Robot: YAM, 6 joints.
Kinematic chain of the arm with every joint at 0, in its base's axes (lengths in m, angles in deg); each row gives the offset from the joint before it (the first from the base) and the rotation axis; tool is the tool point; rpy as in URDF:
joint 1: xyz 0 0 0.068 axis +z
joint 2: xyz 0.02 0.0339 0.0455 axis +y
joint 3: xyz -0.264 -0.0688 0 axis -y
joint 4: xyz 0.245 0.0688 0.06 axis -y
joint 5: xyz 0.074 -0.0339 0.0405 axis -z
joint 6: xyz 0.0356 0 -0.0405 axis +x
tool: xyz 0 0 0 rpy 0 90 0
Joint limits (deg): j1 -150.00..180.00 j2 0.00..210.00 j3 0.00..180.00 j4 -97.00..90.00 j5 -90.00..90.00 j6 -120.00..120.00
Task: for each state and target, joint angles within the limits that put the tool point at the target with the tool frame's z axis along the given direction. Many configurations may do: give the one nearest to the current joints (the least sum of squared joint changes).
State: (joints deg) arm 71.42 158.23 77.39 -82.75 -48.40 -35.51
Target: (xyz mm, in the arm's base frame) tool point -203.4 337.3 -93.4 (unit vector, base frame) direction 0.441 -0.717 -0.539
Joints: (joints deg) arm 121.13 179.35 128.87 -96.89 0.39 -35.51
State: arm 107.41 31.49 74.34 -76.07 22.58 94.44
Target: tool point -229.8 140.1 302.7 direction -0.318 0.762 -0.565
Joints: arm 152.65 72.05 59.98 -29.71 32.04 94.44
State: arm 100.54 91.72 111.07 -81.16 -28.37 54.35
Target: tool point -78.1 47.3 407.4 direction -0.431 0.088 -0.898
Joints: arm 144.86 54.73 85.80 -96.90 -10.14 54.35
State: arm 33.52 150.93 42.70 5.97 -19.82 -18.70
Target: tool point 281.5 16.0 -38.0 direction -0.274 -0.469 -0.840
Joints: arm 6.40 137.84 58.44 -31.73 25.81 -18.70
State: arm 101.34 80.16 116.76 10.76 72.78 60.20
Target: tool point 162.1 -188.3 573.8 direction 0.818 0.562 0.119
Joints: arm 122.55 32.24 123.17 -16.70 82.89 60.20
